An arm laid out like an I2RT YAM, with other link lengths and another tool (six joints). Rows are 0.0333 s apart.
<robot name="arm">
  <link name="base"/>
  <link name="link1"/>
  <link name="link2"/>
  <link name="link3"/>
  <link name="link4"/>
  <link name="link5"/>
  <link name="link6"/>
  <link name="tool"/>
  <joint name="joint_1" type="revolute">
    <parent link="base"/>
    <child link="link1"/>
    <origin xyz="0 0 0.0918" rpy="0 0 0"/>
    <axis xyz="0 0 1"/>
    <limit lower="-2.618" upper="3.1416"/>
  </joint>
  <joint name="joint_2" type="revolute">
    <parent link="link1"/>
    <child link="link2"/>
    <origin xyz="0.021 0.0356 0.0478" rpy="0 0 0"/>
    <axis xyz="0 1 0"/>
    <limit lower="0" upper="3.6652"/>
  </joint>
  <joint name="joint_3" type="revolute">
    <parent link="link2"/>
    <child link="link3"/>
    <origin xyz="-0.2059 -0.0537 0" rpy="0 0 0"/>
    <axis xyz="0 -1 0"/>
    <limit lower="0" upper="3.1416"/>
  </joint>
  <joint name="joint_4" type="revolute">
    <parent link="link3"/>
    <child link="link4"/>
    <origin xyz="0.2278 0.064 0.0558" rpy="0 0 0"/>
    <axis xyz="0 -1 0"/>
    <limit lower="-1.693" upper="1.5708"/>
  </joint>
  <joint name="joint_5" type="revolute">
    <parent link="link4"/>
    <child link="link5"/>
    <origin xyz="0.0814 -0.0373 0.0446" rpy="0 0 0"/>
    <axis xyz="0 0 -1"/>
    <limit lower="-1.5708" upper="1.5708"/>
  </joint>
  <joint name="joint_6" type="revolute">
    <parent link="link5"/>
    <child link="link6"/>
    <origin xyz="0.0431 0 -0.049" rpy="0 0 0"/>
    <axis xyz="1 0 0"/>
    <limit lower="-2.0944" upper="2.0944"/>
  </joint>
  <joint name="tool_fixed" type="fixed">
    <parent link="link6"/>
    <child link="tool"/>
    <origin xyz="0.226 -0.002 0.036" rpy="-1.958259 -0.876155 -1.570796"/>
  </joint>
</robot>
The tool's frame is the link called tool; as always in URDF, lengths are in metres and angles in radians.
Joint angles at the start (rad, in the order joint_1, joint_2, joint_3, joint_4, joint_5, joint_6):
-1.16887, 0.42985, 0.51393, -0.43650, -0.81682, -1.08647
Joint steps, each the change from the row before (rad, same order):
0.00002, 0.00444, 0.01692, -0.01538, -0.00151, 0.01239
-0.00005, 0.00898, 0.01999, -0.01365, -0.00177, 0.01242
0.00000, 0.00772, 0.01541, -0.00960, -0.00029, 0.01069
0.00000, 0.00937, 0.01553, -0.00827, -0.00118, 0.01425
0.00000, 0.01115, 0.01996, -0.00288, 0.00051, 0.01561
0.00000, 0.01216, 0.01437, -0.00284, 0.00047, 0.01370
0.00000, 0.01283, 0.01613, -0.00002, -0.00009, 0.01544
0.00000, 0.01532, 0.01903, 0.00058, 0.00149, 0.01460
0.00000, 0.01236, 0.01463, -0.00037, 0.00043, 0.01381
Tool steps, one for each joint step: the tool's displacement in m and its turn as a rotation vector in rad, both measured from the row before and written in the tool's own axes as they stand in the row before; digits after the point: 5 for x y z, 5 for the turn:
0.00319, 0.00024, -0.00123, 0.00216, -0.00665, 0.01295
0.00379, 0.00051, -0.00094, 0.00226, -0.00639, 0.01290
0.00284, 0.00067, -0.00047, 0.00073, -0.00560, 0.01077
0.00294, 0.00065, -0.00031, 0.00160, -0.00684, 0.01427
0.00555, 0.00170, -0.00020, -0.00181, -0.00088, 0.01181
0.00283, 0.00127, 0.00051, -0.00031, -0.00586, 0.01290
0.00419, 0.00145, 0.00042, -0.00059, -0.00293, 0.01289
0.00484, 0.00197, 0.00071, -0.00226, -0.00213, 0.01151
0.00349, 0.00136, 0.00059, -0.00077, -0.00365, 0.01193

